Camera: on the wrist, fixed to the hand. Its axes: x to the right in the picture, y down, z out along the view.
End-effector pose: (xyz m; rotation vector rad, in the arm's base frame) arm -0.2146 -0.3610 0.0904 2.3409 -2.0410 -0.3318
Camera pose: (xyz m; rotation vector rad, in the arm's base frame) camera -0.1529 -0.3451 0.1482 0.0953 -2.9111 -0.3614
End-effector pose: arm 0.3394 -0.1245 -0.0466 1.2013 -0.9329 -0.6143
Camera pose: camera 0.3909 -0.0932 -0.1079 0.0427 -1.5263 0.6102
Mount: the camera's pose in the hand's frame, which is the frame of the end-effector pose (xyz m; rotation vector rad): -0.0165 -0.0538 -0.0650 -0.1171 -0.0672 1.6328
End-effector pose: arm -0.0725 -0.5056 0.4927 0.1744 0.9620 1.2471
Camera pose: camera -0.0789 -0.5634 0.4294 1.0366 0.5588 2.7203
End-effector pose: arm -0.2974 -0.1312 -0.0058 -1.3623 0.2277 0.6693
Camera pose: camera -0.2656 -0.2011 0.0329 -1.0234 1.3169 2.0632
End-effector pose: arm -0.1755 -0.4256 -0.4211 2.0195 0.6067 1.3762
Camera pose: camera -0.2438 -0.3837 -0.4523 -2.0068 1.2709 -1.6563
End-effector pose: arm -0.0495 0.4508 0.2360 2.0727 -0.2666 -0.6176
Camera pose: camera -0.0321 0.5343 0.2254 1.1056 -1.6373 0.3199
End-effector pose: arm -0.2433 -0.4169 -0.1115 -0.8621 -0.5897 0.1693
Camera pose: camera -0.2260 -0.5011 -0.1105 -1.2771 0.1868 1.6472
